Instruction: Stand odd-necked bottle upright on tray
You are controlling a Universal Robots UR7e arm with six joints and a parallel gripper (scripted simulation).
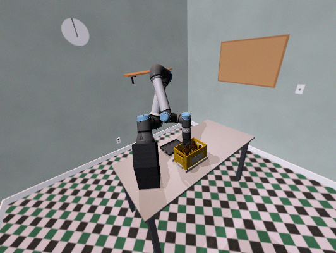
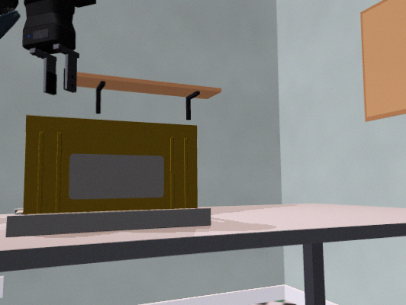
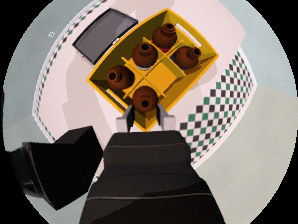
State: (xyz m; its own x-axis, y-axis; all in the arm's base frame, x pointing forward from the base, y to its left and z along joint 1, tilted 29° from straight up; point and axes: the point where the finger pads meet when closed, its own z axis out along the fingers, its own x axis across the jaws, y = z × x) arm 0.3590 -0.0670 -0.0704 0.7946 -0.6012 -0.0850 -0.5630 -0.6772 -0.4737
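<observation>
Right now the crate is 8 cm ahead of my hand, 6 cm to the left of it and 16 cm below it. Round my hand: dark tray (3 cm ahead, 34 cm to the left, 23 cm below); then brown bottle (16 cm ahead, 12 cm to the left, 16 cm below).
</observation>
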